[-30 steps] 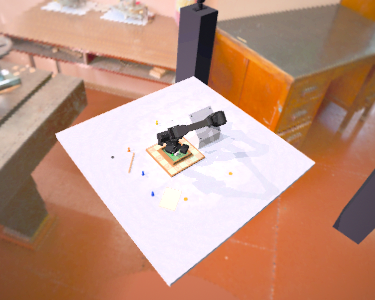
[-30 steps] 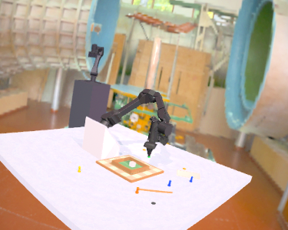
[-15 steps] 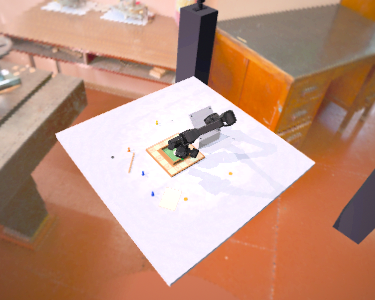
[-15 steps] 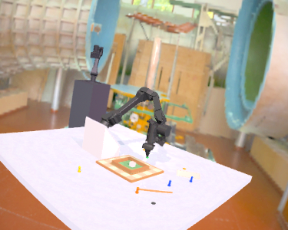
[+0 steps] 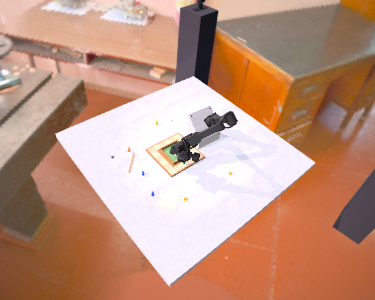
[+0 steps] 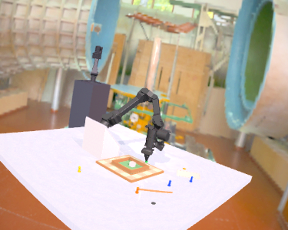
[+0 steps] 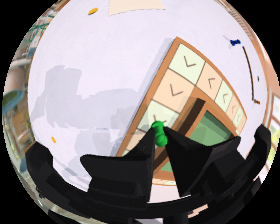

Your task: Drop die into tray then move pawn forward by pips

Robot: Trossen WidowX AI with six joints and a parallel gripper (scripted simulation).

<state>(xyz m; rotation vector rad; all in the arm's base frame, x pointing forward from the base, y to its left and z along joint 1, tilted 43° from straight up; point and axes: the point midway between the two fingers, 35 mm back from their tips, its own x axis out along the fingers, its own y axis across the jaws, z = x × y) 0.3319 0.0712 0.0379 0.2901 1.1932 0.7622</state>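
My gripper tip is now 3 cm past the white die, 10 cm to the left of it and 1 cm above it. Also, from my gripper tip: green tray (4 cm behind, 11 cm to the right, 3 cm below); green pawn (1 cm above); pale card (24 cm ahead, 12 cm to the left, 4 cm below).
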